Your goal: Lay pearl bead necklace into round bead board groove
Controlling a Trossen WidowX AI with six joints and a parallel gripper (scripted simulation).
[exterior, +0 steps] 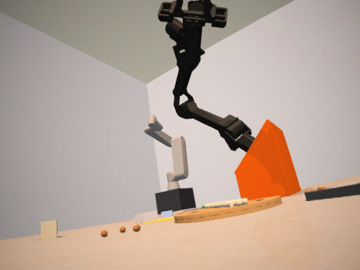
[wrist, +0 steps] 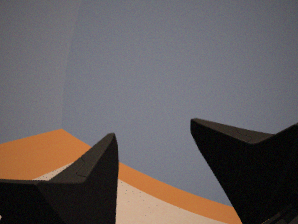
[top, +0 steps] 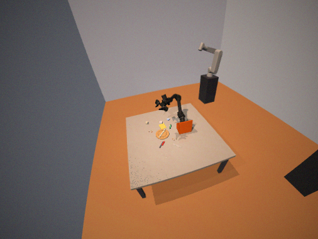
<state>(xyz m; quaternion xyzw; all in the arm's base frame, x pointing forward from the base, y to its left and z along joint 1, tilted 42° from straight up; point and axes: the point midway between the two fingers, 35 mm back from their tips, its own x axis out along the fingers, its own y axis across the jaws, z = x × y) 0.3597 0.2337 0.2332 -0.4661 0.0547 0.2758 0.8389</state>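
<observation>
Now: gripper tip 51 cm above the round wooden bead board, 7 cm to the left of it and 4 cm past it. Round my gripper tip: tan cube (50 cm below, 40 cm to the right, 12 cm ahead); then yellow flat piece (52 cm below, 24 cm to the right, 10 cm behind); then red-handled tool (51 cm below, 11 cm to the left, 1 cm ahead).
</observation>
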